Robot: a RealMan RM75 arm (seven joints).
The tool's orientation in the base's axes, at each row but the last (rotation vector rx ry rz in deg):
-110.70, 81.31, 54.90
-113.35, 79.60, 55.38
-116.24, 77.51, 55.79
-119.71, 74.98, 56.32
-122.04, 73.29, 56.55
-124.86, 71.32, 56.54
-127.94, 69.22, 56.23
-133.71, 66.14, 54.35
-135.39, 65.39, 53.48
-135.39, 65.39, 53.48
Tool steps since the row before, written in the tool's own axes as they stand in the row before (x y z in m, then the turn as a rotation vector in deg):
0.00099, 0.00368, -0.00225, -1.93, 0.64, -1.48
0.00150, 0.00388, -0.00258, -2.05, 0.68, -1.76
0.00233, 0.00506, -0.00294, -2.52, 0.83, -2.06
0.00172, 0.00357, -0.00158, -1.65, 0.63, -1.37
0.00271, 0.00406, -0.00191, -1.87, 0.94, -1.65
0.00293, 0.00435, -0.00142, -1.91, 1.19, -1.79
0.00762, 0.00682, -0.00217, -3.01, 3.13, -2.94
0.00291, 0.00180, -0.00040, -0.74, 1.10, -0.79
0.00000, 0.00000, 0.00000, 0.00, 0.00, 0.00
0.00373, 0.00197, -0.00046, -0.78, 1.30, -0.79
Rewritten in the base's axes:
-0.00284, -0.00336, 0.00046, -0.65, -0.24, 2.42
-0.00269, -0.00408, 0.00028, -0.64, -0.40, 2.68
-0.00329, -0.00537, -0.00016, -0.81, -0.42, 3.23
-0.00224, -0.00360, -0.00044, -0.60, -0.32, 2.13
-0.00212, -0.00469, -0.00098, -0.85, -0.54, 2.47
-0.00226, -0.00473, -0.00143, -1.03, -0.73, 2.58
-0.00206, -0.00924, -0.00444, -2.64, -1.91, 4.11
-0.00001, -0.00292, -0.00183, -0.89, -0.71, 1.05
0.00000, 0.00000, 0.00000, 0.00, 0.00, 0.00
0.00034, -0.00354, -0.00232, -1.06, -0.81, 1.07

